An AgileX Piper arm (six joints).
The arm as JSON. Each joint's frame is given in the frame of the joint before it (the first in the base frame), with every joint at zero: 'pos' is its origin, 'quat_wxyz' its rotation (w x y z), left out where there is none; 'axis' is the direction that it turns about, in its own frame. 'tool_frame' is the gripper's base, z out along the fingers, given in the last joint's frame.
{
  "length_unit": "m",
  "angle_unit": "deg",
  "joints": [
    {
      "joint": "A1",
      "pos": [
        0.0,
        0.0,
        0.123
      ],
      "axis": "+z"
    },
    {
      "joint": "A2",
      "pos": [
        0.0,
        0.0,
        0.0
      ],
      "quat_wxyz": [
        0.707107,
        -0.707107,
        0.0,
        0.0
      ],
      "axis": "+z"
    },
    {
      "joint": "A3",
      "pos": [
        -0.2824,
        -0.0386,
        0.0
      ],
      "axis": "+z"
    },
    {
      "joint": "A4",
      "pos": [
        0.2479,
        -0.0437,
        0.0
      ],
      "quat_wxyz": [
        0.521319,
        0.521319,
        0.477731,
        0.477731
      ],
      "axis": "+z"
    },
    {
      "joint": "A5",
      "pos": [
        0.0,
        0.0,
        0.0
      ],
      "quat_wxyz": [
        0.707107,
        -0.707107,
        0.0,
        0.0
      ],
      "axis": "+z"
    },
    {
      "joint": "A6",
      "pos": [
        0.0,
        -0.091,
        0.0
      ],
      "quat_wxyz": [
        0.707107,
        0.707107,
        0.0,
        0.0
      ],
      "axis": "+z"
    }
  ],
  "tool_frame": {
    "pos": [
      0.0,
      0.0,
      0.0
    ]
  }
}
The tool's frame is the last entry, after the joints.
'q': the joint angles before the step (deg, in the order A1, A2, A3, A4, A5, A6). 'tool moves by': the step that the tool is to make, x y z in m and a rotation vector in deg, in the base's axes. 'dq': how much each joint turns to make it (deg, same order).
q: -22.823, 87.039, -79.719, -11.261, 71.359, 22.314
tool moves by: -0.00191, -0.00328, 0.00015, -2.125, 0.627, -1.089
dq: 0.000, -0.107, 0.272, -2.575, -0.145, 1.311
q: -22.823, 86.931, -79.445, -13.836, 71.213, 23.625
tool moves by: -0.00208, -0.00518, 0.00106, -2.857, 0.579, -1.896
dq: -0.111, 0.000, 0.080, -3.464, -0.121, 2.130
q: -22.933, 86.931, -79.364, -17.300, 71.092, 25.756
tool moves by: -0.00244, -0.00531, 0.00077, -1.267, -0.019, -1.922
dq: -0.687, 0.000, 0.000, -1.575, -0.094, 1.462
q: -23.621, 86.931, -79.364, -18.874, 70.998, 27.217
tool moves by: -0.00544, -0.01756, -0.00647, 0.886, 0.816, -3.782
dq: -3.545, 1.189, -0.001, 0.386, 0.000, 0.237
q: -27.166, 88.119, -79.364, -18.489, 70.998, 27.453
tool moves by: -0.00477, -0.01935, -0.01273, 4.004, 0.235, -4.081
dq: -4.517, 2.084, 0.001, 3.568, -0.122, -0.750
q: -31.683, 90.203, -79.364, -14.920, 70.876, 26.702
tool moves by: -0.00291, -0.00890, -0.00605, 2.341, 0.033, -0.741
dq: -2.288, 0.954, 0.001, 2.387, -0.083, -1.888
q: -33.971, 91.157, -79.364, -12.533, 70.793, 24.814
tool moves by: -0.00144, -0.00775, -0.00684, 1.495, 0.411, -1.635
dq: -1.566, 1.177, 0.001, 1.016, 0.000, -0.064
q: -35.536, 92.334, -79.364, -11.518, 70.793, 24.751
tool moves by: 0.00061, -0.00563, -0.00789, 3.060, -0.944, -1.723
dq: -1.564, 1.278, 0.001, 3.103, -0.274, -0.267
